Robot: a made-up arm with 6 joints. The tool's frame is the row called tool. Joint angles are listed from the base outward. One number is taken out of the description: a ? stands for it. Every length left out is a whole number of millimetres.
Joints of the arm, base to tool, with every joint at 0 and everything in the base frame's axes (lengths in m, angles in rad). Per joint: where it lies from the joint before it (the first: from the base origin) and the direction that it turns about. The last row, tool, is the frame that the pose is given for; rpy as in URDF.
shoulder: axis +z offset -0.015 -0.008 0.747
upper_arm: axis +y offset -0.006 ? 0
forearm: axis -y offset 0.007 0 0.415
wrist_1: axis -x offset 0.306 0 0.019
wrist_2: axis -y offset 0 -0.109 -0.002
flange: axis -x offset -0.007 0 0.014
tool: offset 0 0.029 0.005 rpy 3.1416 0 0
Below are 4 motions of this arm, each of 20 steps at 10 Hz.
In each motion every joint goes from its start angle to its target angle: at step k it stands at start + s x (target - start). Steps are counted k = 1, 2, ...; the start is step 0. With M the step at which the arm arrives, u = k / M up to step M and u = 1 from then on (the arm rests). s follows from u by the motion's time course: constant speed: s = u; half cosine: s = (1 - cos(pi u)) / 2; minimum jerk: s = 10 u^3 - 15 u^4 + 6 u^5.
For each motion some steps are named. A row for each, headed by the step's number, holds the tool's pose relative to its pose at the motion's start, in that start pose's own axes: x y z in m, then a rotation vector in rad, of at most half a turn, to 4 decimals.
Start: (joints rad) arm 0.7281 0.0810 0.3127 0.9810 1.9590 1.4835
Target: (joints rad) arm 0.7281 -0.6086 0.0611 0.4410 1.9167 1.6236
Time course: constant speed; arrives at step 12
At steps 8, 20:
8: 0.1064 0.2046 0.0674 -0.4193 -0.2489 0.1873
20: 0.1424 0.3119 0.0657 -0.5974 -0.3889 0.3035

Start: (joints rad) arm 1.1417 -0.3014 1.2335 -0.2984 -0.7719 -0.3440
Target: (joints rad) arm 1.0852 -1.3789 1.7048 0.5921 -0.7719 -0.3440
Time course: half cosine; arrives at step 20
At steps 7, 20:
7: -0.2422 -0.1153 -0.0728 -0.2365 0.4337 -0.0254
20: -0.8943 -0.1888 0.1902 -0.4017 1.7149 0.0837

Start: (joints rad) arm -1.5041 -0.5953 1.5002 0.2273 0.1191 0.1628
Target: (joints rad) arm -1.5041 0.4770 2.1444 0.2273 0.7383 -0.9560
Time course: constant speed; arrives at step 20
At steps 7, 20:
7: -0.0435 -0.0708 0.1709 0.3990 0.0701 -0.0354
20: -0.2732 -0.1649 0.4197 1.1540 0.1611 -0.1675

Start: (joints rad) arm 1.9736 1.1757 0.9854 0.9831 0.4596 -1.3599
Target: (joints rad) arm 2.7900 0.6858 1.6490 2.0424 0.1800 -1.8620
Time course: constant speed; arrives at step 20
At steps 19, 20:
19: -0.2612 -0.6145 -0.1798 -0.4078 0.6969 -0.6256
20: -0.2898 -0.6266 -0.1874 -0.3959 0.7564 -0.6375

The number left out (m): -0.04
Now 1 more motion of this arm.
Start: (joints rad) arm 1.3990 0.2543 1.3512 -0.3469 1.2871 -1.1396
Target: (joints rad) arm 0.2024 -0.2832 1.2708 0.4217 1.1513 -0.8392
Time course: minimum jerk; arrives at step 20
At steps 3, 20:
3: 0.0153 -0.0062 -0.0050 -0.0309 -0.0348 -0.0301
20: 0.2235 -0.3588 0.2432 -1.1963 -1.2498 -1.2433

